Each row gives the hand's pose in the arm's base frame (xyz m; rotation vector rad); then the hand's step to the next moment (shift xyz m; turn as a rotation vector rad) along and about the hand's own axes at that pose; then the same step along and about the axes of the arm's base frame.
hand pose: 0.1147 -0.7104 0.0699 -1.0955 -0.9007 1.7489
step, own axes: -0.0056 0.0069 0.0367 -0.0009 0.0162 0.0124
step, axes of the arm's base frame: -0.0346 -0.0124 0.0086 -0.0159 -0.0084 -0.0097
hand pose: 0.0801 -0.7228 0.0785 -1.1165 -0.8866 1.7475
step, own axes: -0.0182 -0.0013 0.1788 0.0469 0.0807 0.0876
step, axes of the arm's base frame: -0.1618 -0.0365 0.0692 -0.1152 0.0024 -0.0557
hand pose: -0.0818 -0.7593 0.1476 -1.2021 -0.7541 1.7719
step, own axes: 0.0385 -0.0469 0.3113 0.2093 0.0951 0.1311
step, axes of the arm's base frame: -0.2832 0.0493 0.1340 -0.1900 0.1388 -0.1212
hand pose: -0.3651 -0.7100 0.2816 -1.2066 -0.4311 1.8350
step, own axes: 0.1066 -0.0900 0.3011 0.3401 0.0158 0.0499
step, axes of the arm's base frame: -0.2340 0.1874 0.1423 -0.1012 0.2758 -0.1792
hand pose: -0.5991 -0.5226 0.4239 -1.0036 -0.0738 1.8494
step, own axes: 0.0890 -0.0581 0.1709 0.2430 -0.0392 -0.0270
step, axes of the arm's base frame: -0.0855 0.1612 0.0849 0.0060 0.1999 -0.1460
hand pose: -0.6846 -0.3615 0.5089 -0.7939 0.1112 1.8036
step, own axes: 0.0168 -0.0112 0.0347 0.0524 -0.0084 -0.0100
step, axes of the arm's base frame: -0.0090 0.0333 0.0206 0.0032 0.0412 -0.0347
